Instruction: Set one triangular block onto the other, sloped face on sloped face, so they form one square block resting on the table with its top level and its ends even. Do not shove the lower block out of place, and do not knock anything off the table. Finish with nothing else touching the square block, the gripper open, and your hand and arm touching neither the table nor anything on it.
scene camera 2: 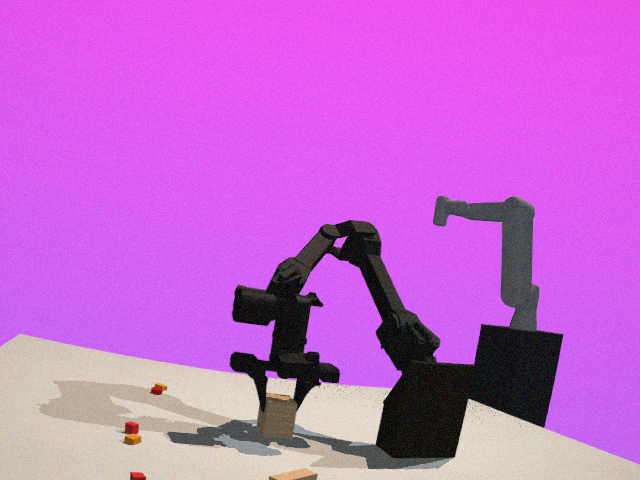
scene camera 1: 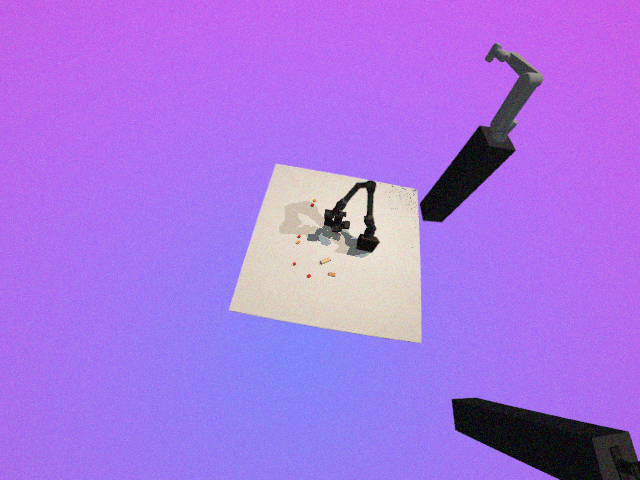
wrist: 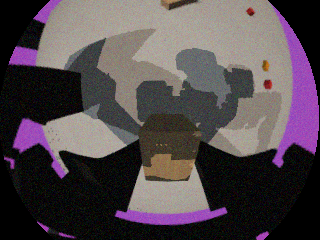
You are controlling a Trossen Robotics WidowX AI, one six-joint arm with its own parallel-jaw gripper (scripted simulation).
Scene:
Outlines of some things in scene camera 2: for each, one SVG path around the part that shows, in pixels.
My gripper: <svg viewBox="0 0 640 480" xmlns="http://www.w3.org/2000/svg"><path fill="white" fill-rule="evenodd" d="M274 326L269 361L257 360L253 354L234 351L231 354L229 366L233 371L245 373L250 378L253 378L262 412L265 412L268 380L265 376L266 371L277 372L278 377L282 379L297 378L293 400L297 403L297 411L307 394L309 394L309 391L313 387L321 385L319 379L322 382L339 383L340 371L331 363L319 362L320 355L318 352L307 351L307 353L303 353L304 346L307 343L307 331L293 331Z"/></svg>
A triangular block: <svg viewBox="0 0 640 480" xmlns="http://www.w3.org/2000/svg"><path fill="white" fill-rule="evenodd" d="M266 393L265 412L262 412L264 435L292 439L297 403L289 395Z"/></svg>

